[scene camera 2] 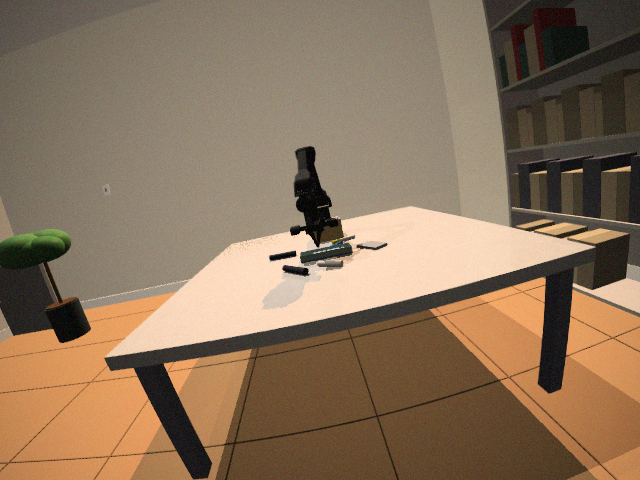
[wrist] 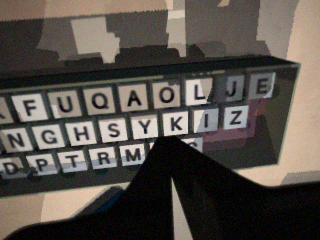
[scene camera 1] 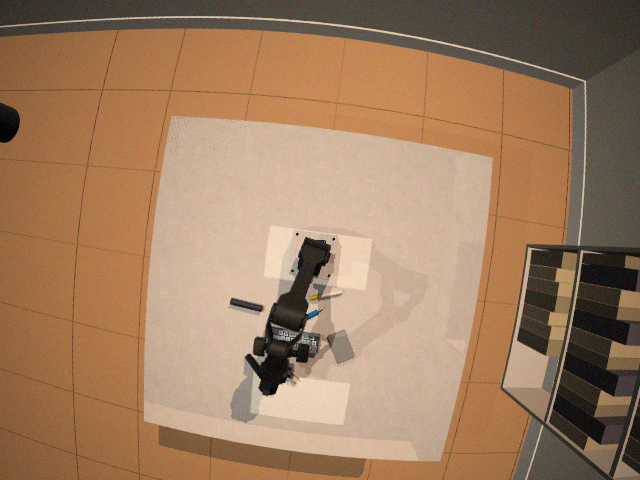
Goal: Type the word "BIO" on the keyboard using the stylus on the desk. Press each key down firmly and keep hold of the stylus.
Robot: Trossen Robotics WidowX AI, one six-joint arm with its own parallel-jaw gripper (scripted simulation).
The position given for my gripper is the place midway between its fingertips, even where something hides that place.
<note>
I see my gripper point(scene camera 2: 318, 247).
My gripper shows as well in the wrist view point(wrist: 165, 143).
</note>
